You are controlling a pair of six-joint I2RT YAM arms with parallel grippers.
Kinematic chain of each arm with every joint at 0, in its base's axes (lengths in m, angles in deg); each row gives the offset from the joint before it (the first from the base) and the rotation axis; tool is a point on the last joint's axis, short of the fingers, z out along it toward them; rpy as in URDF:
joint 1: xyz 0 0 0.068 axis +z
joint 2: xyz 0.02 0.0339 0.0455 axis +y
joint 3: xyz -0.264 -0.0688 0 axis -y
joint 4: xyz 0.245 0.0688 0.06 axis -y
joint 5: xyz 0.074 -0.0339 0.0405 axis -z
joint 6: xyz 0.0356 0 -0.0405 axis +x
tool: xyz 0 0 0 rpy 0 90 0
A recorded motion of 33 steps. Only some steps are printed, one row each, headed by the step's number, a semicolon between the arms.
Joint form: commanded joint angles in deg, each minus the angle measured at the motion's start. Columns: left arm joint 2, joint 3, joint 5, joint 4, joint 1, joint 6; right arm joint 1, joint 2, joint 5, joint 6, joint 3, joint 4.
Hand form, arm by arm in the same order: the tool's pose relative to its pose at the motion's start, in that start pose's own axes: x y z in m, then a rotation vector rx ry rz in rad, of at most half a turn. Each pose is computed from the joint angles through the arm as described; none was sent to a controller.
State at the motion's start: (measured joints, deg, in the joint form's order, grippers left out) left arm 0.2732 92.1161 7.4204 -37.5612 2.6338 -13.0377; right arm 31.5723 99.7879 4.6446 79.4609 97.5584 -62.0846
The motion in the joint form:
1: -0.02 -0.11 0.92 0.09 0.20 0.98; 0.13 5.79 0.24 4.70 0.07 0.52
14: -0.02 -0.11 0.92 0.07 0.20 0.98; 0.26 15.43 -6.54 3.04 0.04 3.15
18: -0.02 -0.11 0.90 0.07 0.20 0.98; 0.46 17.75 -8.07 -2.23 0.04 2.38
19: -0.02 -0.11 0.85 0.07 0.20 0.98; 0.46 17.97 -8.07 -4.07 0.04 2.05
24: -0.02 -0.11 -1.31 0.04 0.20 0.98; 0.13 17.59 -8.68 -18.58 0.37 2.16
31: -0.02 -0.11 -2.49 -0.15 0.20 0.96; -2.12 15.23 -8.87 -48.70 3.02 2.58
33: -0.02 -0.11 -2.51 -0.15 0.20 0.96; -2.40 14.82 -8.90 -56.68 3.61 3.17
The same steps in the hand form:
1: 0.0006 -0.0013 0.0004 0.0136 0.0034 0.0199; 0.0032 0.0043 0.0400 0.0898 0.0096 0.0724
14: 0.0007 -0.0013 0.0004 0.0135 0.0038 0.0199; 0.0139 0.0059 0.1080 0.1929 0.1473 0.0434
18: 0.0007 -0.0013 0.0004 0.0132 0.0037 0.0199; 0.0183 0.0023 0.1235 0.2334 0.1937 -0.0491
19: 0.0007 -0.0012 0.0004 0.0123 0.0035 0.0199; 0.0185 0.0014 0.1248 0.2397 0.1994 -0.0811
24: 0.0004 0.0001 0.0003 -0.0246 -0.0042 0.0198; 0.0159 0.0031 0.1213 0.1970 0.2326 -0.3253
31: 0.0006 0.0009 0.0003 -0.0454 -0.0055 0.0191; -0.0045 0.0134 0.0970 0.0589 0.2181 -0.8125
33: 0.0006 0.0009 0.0003 -0.0457 -0.0056 0.0191; -0.0076 0.0166 0.0922 0.0226 0.2045 -0.9474

